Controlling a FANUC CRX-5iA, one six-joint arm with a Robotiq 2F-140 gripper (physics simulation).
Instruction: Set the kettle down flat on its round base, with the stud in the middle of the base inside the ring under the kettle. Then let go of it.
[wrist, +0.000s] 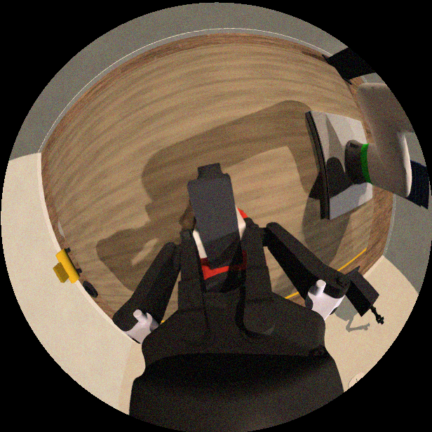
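Note:
The kettle (223, 271) shows in the wrist view below the middle as patches of red body under a broad dark grey handle. My gripper (218, 218) is shut on this handle, with a pale pad on each side of it. The handle points away from the gripper's palm, up the view. The fingers and the handle hide most of the body and the kettle's underside with its ring. The round base and its stud cannot be made out. Whether the kettle touches anything below is hidden.
The wooden surface (240, 75) carries broad shadows of the arm and gripper. The robot's own foot stands on a grey plate (347, 202) at the right. A yellow object (67, 266) and a small dark disc (90, 288) are at the lower left edge.

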